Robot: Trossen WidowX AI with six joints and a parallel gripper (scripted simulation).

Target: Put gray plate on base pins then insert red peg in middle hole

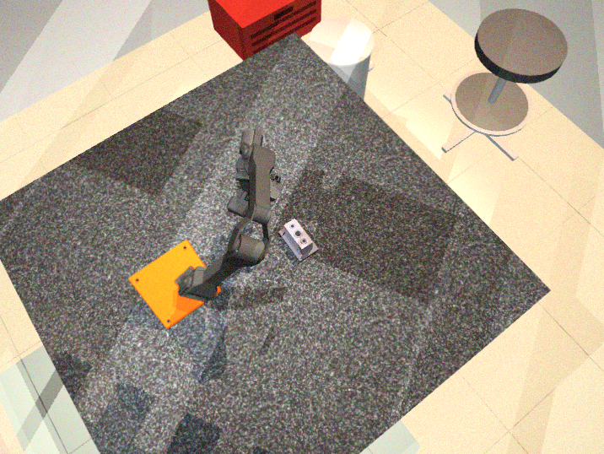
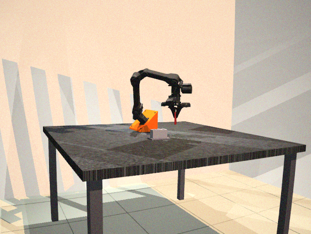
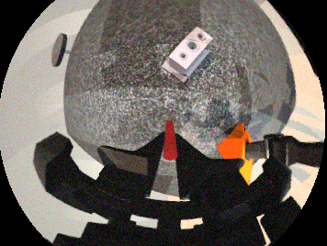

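Right now my gripper tip is 3 cm short of the gray plate, 15 cm to the left of it and 7 cm above it. Also, from my gripper tip: red peg: right at my gripper tip; base: 3 cm ahead, 15 cm to the right, 11 cm below.
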